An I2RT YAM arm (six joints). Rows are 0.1 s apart.
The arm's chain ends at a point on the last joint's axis. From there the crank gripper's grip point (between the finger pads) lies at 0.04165 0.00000 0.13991 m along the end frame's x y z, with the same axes.
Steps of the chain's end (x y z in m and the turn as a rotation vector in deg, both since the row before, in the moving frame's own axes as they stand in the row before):
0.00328 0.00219 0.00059 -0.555 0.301 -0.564
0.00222 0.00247 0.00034 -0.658 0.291 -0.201
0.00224 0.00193 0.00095 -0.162 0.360 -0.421
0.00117 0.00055 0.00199 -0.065 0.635 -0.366
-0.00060 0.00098 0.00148 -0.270 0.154 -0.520
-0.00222 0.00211 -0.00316 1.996 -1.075 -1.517
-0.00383 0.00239 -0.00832 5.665 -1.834 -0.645
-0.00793 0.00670 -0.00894 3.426 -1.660 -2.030
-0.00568 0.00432 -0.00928 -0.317 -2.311 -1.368
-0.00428 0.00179 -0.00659 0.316 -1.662 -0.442
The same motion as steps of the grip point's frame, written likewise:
0.00402 0.00313 0.00036 -0.555 0.301 -0.564
0.00293 0.00393 0.00012 -0.658 0.291 -0.201
0.00312 0.00202 0.00069 -0.162 0.360 -0.421
0.00272 0.00044 0.00152 -0.065 0.635 -0.366
-0.00022 0.00126 0.00137 -0.270 0.154 -0.520
-0.00493 -0.00384 -0.00251 1.996 -1.075 -1.517
-0.00840 -0.01193 -0.00777 5.665 -1.834 -0.645
-0.01217 -0.00310 -0.00809 3.426 -1.660 -2.030
-0.01136 0.00417 -0.00771 -0.317 -2.311 -1.368
-0.00836 0.00071 -0.00544 0.316 -1.662 -0.442

